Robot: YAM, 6 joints.
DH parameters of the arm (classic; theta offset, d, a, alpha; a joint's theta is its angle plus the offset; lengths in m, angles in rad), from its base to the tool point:
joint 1: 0 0.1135 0.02 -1.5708
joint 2: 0 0 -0.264 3.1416
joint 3: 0.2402 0 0.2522 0
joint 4: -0.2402 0 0.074 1.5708
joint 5: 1.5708 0 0 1.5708
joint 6: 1.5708 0.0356 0 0
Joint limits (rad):
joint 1: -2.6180..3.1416
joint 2: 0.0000..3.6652
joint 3: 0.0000..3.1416
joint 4: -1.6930..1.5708
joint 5: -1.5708..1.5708
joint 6: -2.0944..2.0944
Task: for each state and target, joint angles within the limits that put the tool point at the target. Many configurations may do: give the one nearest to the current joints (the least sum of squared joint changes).
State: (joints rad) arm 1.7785 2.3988 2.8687 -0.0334 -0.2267 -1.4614
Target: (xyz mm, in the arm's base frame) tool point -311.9 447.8 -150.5
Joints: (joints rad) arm 2.1634 3.2404 2.3849 -0.1625 -0.2439 -1.4614
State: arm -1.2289 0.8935 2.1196 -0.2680 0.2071 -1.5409
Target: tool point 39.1 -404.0 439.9
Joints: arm -1.4558 1.7273 1.8297 -0.2786 0.2124 -1.5409
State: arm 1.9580 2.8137 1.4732 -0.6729 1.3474 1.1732
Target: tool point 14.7 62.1 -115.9
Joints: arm 1.9013 3.2392 0.8183 -0.7570 1.2753 1.1732
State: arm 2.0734 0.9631 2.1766 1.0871 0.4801 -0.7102
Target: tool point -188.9 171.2 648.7
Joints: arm 2.4573 1.6596 2.1465 0.8695 0.3814 -0.7102
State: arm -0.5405 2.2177 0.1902 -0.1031 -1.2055 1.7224
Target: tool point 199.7 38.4 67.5
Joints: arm 0.0196 1.7638 0.4373 -0.0951 -1.3196 1.7224
